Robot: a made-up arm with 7 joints.
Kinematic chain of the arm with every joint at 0, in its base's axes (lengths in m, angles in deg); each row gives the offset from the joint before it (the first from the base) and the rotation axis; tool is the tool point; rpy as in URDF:
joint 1: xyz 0 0 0.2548 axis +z
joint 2: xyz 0 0 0 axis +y
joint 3: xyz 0 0 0.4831 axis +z
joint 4: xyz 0.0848 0 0 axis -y
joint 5: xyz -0.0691 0 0.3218 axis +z
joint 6: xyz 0 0 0 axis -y
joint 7: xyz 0.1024 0 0 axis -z
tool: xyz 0 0 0 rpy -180 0 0
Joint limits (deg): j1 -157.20..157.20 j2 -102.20..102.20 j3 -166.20..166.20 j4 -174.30..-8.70 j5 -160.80..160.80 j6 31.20..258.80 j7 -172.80..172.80
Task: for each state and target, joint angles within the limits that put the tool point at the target. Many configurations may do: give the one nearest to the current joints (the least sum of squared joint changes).
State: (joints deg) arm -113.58 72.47 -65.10 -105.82 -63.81 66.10 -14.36
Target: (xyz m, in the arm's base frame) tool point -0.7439 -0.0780 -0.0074
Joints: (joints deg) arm -138.92 93.55 -59.58 -78.04 -65.98 74.60 -14.36
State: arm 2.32 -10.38 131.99 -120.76 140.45 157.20 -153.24
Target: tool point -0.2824 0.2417 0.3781
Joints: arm 4.10 -21.15 137.19 -137.46 144.38 155.73 -153.24
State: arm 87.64 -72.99 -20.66 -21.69 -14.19 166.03 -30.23
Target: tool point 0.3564 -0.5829 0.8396
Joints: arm 116.52 -59.26 -26.21 -33.15 -10.70 145.84 -30.23
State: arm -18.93 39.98 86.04 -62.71 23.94 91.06 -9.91
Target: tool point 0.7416 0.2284 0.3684
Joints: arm -19.71 63.97 69.68 -81.85 23.74 87.74 -9.91
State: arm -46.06 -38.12 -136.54 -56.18 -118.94 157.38 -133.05
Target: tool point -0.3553 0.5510 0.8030
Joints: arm -77.45 -34.66 -145.72 -37.42 -115.75 148.10 -133.05
